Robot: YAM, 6 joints.
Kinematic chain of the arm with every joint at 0, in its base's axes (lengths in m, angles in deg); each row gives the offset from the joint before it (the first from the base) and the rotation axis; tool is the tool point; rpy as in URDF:
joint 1: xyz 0 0 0.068 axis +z
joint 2: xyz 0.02 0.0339 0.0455 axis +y
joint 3: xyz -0.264 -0.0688 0 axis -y
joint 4: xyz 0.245 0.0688 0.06 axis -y
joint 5: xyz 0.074 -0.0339 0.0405 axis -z
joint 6: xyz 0.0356 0 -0.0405 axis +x
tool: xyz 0 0 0 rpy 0 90 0
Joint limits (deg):
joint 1: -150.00..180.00
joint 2: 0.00..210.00
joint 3: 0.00..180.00
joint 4: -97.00..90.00
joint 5: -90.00..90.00
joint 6: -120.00..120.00
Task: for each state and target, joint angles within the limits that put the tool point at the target. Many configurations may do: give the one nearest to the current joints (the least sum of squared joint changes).
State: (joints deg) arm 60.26 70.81 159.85 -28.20 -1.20 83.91
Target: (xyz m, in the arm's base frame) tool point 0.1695 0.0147 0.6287
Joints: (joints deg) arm 7.06 79.83 135.32 -45.21 10.10 83.91
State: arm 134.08 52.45 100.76 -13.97 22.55 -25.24
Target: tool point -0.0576 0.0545 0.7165
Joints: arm 142.52 79.29 140.49 5.78 13.31 -25.24
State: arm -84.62 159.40 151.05 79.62 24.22 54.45
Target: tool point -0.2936 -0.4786 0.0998
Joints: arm -119.61 166.19 117.27 90.00 31.84 54.45
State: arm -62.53 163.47 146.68 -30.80 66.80 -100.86
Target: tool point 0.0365 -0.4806 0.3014
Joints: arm -81.64 129.04 127.52 -54.26 71.37 -100.86
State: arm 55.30 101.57 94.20 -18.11 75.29 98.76
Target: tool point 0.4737 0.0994 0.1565
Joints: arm 15.87 130.90 95.68 -14.10 72.48 98.76
